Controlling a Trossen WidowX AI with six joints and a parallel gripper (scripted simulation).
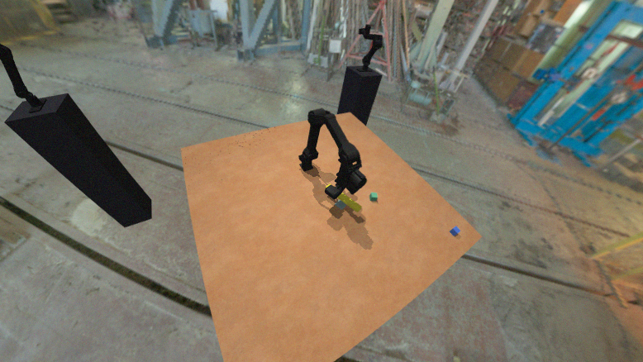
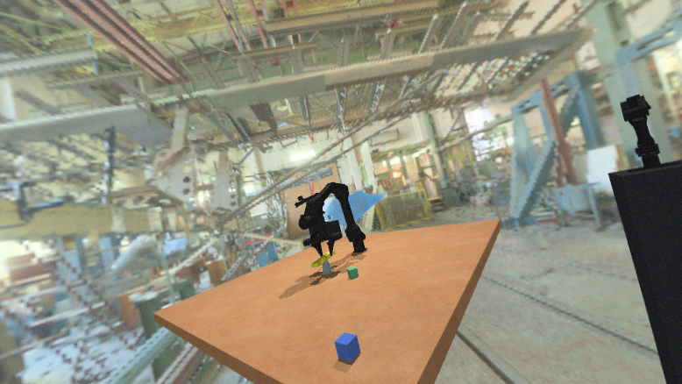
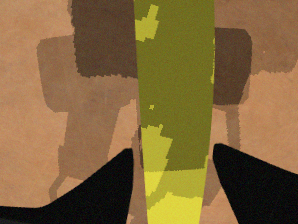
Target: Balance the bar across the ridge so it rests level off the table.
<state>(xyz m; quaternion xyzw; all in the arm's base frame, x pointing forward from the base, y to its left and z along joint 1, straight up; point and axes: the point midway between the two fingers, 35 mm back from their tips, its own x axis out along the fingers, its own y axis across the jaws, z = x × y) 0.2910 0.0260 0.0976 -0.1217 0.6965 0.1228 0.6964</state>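
The yellow bar is 3 cm ahead of my gripper tip and 1 cm to the left of it. Also, from my gripper tip: blue cube: 45 cm ahead, 47 cm to the left, 5 cm below; green cube: 7 cm ahead, 20 cm to the left, 5 cm below.
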